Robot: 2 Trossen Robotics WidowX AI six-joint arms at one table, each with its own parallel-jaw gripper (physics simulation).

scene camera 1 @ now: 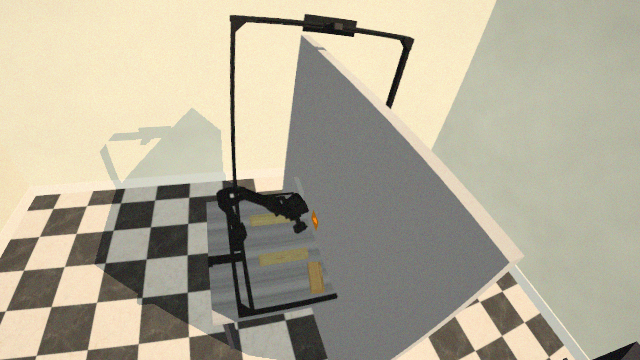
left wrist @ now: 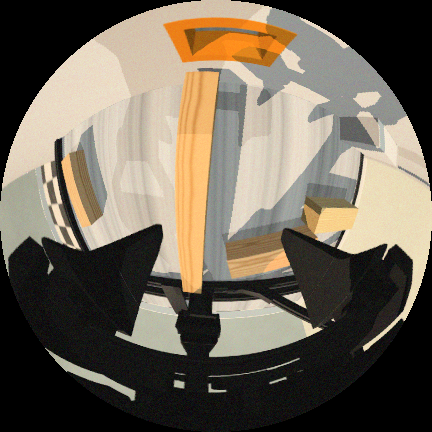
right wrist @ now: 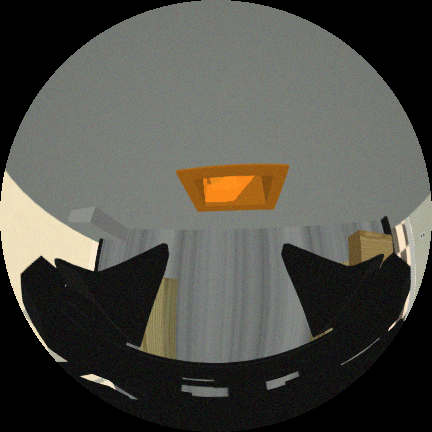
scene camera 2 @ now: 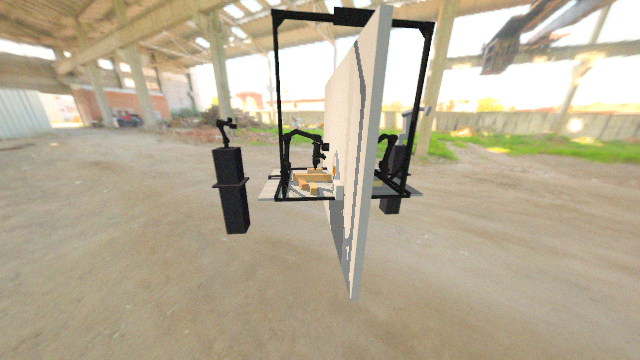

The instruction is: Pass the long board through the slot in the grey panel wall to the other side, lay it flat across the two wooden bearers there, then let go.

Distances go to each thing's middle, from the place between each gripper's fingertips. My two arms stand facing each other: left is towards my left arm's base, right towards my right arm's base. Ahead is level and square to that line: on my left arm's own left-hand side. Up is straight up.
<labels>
My left hand is 190 mm to the left of the orange-framed slot (left wrist: 262, 48) and 20 mm above it.
I see the orange-framed slot 8 cm to the left of my right hand, 1 cm below it and 1 cm ahead of it.
</labels>
